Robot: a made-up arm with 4 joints. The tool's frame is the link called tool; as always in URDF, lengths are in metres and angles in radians. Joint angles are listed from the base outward.
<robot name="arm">
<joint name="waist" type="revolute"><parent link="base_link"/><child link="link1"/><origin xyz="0.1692 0.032 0.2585"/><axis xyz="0 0 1"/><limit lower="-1.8" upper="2.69"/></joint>
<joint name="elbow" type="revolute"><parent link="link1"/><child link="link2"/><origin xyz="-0.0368 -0.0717 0.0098" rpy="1.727 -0.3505 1.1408"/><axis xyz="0 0 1"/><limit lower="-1.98" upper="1.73"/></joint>
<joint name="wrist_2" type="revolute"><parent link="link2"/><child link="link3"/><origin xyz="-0.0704 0.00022 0.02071" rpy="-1.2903 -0.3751 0.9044"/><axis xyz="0 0 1"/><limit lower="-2.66" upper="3.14"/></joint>
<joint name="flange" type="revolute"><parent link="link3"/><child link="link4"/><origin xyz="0.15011 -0.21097 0.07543" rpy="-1.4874 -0.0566 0.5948"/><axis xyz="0 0 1"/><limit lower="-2.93" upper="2.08"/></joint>
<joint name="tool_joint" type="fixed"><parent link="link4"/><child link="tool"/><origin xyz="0.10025 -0.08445 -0.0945" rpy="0 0 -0.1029"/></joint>
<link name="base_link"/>
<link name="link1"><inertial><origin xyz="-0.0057 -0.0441 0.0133"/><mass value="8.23"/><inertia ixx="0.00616" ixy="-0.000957" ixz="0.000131" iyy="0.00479" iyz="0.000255" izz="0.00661"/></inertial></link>
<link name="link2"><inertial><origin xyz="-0.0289 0.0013 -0.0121"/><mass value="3.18"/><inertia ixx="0.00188" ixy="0.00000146" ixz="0.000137" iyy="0.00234" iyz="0" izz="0.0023"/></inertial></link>
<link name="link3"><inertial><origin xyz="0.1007 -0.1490 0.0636"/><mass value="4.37"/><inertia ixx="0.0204" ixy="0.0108" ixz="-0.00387" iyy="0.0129" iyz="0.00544" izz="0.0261"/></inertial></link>
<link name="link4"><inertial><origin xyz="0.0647 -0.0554 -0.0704"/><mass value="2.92"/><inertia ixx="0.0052" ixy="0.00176" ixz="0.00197" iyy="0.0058" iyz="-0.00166" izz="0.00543"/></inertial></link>
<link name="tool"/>
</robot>
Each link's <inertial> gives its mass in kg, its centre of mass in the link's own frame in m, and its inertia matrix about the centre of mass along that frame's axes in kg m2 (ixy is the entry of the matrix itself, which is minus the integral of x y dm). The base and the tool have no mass. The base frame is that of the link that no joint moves.
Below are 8 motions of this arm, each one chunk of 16 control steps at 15 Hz.
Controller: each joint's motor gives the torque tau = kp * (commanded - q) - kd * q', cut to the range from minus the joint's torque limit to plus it. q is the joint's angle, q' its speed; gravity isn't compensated. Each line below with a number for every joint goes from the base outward.
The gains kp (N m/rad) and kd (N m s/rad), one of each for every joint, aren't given. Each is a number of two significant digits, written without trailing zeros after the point. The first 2 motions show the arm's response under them.
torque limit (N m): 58 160 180 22
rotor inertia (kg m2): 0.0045 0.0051 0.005 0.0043
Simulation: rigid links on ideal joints. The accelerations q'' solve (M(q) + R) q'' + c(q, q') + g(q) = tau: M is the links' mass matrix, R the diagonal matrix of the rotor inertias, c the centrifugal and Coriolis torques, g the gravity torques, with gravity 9.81 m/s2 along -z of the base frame. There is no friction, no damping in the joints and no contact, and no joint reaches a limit. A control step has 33 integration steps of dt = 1/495 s. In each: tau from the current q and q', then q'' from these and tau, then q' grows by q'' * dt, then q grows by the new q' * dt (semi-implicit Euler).
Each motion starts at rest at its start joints. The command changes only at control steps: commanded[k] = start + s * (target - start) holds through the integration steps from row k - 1 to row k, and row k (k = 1, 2, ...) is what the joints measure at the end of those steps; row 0 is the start. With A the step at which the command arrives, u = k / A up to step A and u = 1 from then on. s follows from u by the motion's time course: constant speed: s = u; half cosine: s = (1 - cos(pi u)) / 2; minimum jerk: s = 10 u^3 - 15 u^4 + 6 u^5; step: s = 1 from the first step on.
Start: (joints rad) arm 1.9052 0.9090 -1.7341 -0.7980
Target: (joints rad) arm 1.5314 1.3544 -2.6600 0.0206
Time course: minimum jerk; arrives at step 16
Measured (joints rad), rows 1 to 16:
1: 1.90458 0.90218 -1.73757 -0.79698
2: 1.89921 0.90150 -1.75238 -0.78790
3: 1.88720 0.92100 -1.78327 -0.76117
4: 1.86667 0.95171 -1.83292 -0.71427
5: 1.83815 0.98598 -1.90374 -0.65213
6: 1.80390 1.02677 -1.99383 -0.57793
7: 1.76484 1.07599 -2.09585 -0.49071
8: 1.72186 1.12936 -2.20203 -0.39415
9: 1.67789 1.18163 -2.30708 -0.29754
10: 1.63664 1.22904 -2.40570 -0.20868
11: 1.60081 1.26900 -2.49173 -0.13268
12: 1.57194 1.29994 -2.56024 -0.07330
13: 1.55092 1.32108 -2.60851 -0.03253
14: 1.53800 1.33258 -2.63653 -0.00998
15: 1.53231 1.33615 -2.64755 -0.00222
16: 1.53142 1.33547 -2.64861 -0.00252
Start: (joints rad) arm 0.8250 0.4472 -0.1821 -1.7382
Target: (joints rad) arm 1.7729 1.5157 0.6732 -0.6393
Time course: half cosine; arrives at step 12
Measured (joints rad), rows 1 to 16:
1: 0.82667 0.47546 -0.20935 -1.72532
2: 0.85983 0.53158 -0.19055 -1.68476
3: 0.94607 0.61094 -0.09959 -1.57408
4: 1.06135 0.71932 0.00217 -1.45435
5: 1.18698 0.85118 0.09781 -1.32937
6: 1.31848 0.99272 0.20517 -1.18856
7: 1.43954 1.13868 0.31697 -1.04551
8: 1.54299 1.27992 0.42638 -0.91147
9: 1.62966 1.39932 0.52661 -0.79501
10: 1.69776 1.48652 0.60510 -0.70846
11: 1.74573 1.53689 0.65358 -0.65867
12: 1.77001 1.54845 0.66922 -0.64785
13: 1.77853 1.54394 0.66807 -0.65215
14: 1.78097 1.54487 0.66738 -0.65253
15: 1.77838 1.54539 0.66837 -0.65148
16: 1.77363 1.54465 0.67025 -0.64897
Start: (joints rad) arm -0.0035 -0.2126 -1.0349 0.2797
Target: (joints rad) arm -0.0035 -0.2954 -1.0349 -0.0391
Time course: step
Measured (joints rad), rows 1 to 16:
1: 0.03825 -0.26648 -1.05267 -0.10667
2: -0.00843 -0.27825 -1.05046 -0.03397
3: -0.02525 -0.25587 -1.07023 -0.05211
4: -0.03123 -0.26199 -1.06951 -0.05064
5: -0.02139 -0.26699 -1.06193 -0.04875
6: -0.00311 -0.26183 -1.05851 -0.03978
7: 0.01054 -0.26090 -1.05535 -0.03560
8: 0.01286 -0.26254 -1.05397 -0.03630
9: 0.00600 -0.26247 -1.05644 -0.03925
10: -0.00426 -0.26261 -1.05984 -0.04299
11: -0.01173 -0.26321 -1.06176 -0.04540
12: -0.01294 -0.26316 -1.06189 -0.04523
13: -0.00874 -0.26280 -1.06057 -0.04329
14: -0.00275 -0.26257 -1.05873 -0.04110
15: 0.00139 -0.26243 -1.05756 -0.03984
16: 0.00190 -0.26242 -1.05755 -0.03997

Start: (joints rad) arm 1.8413 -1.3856 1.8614 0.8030
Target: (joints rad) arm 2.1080 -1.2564 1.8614 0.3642
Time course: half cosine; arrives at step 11
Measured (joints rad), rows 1 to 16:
1: 1.85328 -1.40887 1.85036 0.84299
2: 1.85687 -1.41175 1.83502 0.82268
3: 1.87226 -1.38845 1.83547 0.75357
4: 1.91514 -1.36887 1.84575 0.70347
5: 1.96076 -1.35013 1.85152 0.64708
6: 1.99673 -1.33017 1.85054 0.57828
7: 2.02951 -1.31358 1.84806 0.51727
8: 2.06110 -1.29882 1.84781 0.46657
9: 2.08782 -1.28592 1.84954 0.42733
10: 2.10542 -1.27833 1.85090 0.40472
11: 2.11110 -1.27727 1.85057 0.39989
12: 2.10920 -1.27951 1.84834 0.40152
13: 2.10676 -1.28058 1.84619 0.40030
14: 2.10658 -1.28005 1.84635 0.39989
15: 2.10804 -1.27940 1.84768 0.40078
16: 2.10880 -1.27916 1.84825 0.40099

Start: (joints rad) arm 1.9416 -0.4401 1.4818 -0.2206
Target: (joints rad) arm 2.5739 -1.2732 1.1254 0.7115
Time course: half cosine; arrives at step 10
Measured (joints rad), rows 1 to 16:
1: 1.95316 -0.45493 1.47156 -0.17987
2: 1.99574 -0.52204 1.44730 -0.10508
3: 2.07116 -0.63581 1.39509 0.00317
4: 2.16255 -0.76984 1.32795 0.13472
5: 2.25757 -0.90980 1.26742 0.29487
6: 2.35658 -1.04563 1.21432 0.45619
7: 2.44849 -1.16544 1.16725 0.59758
8: 2.52184 -1.25563 1.13153 0.70420
9: 2.56877 -1.30717 1.11052 0.76341
10: 2.58426 -1.31704 1.10488 0.77282
11: 2.57791 -1.30410 1.10680 0.75305
12: 2.57013 -1.29949 1.10571 0.74575
13: 2.57052 -1.30574 1.10301 0.75567
14: 2.57430 -1.30766 1.10389 0.75880
15: 2.57556 -1.30469 1.10622 0.75430
16: 2.57450 -1.30400 1.10609 0.75324

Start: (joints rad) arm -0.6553 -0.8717 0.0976 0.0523
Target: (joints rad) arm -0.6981 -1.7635 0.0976 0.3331
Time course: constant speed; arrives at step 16
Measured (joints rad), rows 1 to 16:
1: -0.65831 -0.93060 0.06640 0.10416
2: -0.66723 -0.98506 0.06757 0.11259
3: -0.66917 -1.04294 0.07218 0.13768
4: -0.66388 -1.10134 0.07656 0.16168
5: -0.66019 -1.15930 0.08135 0.18446
6: -0.66140 -1.21655 0.08427 0.20526
7: -0.66713 -1.27314 0.08564 0.22413
8: -0.67423 -1.32960 0.08666 0.24276
9: -0.67953 -1.38632 0.08851 0.26199
10: -0.68198 -1.44336 0.09156 0.28185
11: -0.68272 -1.50051 0.09529 0.30174
12: -0.68374 -1.55751 0.09888 0.32105
13: -0.68628 -1.61424 0.10182 0.33957
14: -0.69020 -1.67075 0.10419 0.35750
15: -0.69447 -1.72718 0.10642 0.37513
16: -0.69809 -1.78360 0.10890 0.39260

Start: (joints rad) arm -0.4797 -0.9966 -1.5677 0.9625
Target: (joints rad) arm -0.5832 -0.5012 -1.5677 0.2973
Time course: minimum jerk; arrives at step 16
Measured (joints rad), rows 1 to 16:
1: -0.48044 -0.95239 -1.55991 0.98386
2: -0.48147 -0.91528 -1.55254 1.01270
3: -0.48260 -0.91859 -1.55550 0.96053
4: -0.48538 -0.90512 -1.55858 0.90365
5: -0.49264 -0.85300 -1.55694 0.86561
6: -0.50398 -0.79456 -1.55635 0.81208
7: -0.51737 -0.74507 -1.55887 0.73067
8: -0.53185 -0.69177 -1.56173 0.64621
9: -0.54670 -0.63113 -1.56363 0.57255
10: -0.56007 -0.57528 -1.56521 0.50328
11: -0.57050 -0.53160 -1.56660 0.43762
12: -0.57800 -0.49779 -1.56747 0.38518
13: -0.58301 -0.47259 -1.56781 0.35084
14: -0.58555 -0.45838 -1.56783 0.33127
15: -0.58588 -0.45474 -1.56770 0.32223
16: -0.58479 -0.45627 -1.56741 0.32009

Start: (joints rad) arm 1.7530 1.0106 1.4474 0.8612
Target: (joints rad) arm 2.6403 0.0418 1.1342 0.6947
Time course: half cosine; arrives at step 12
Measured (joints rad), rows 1 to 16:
1: 1.76192 1.03370 1.45273 0.82743
2: 1.77955 0.99906 1.45294 0.78762
3: 1.82219 0.89396 1.42930 0.81603
4: 1.91825 0.78140 1.38950 0.80902
5: 2.06140 0.67173 1.33879 0.76575
6: 2.21917 0.54279 1.27897 0.73976
7: 2.36395 0.40355 1.22058 0.73736
8: 2.47658 0.27823 1.17631 0.73673
9: 2.55197 0.17786 1.14948 0.73066
10: 2.60243 0.10516 1.13298 0.72197
11: 2.63947 0.06152 1.11940 0.71363
12: 2.65878 0.04906 1.11065 0.70949
13: 2.65459 0.05600 1.11265 0.70243
14: 2.63898 0.06175 1.12137 0.69776
15: 2.63072 0.06096 1.12623 0.70182
16: 2.63471 0.05889 1.12369 0.70324

